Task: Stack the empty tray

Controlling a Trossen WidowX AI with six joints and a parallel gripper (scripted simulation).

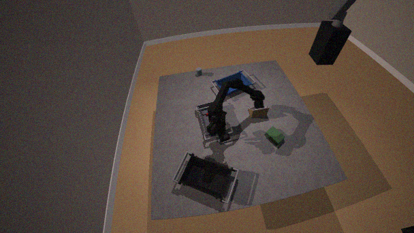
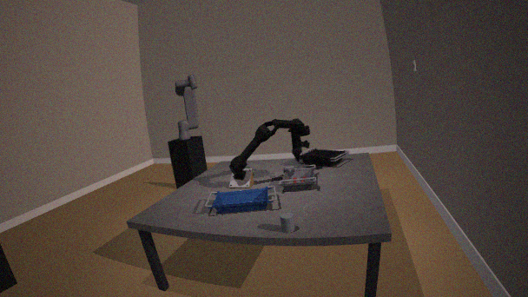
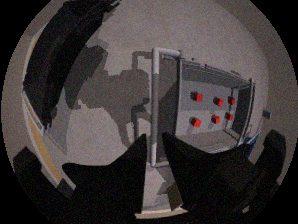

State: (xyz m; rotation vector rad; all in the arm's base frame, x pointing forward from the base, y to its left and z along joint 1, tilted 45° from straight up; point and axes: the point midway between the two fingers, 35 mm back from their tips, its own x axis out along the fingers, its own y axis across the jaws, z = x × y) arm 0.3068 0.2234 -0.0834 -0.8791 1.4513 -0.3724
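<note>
The blue tray lies 530 mm to the right of my gripper tip, 150 mm behind it and 50 mm below it. Also, from my gripper tip: green block 400 mm behind, 80 mm below, 10 mm to the left.
</note>
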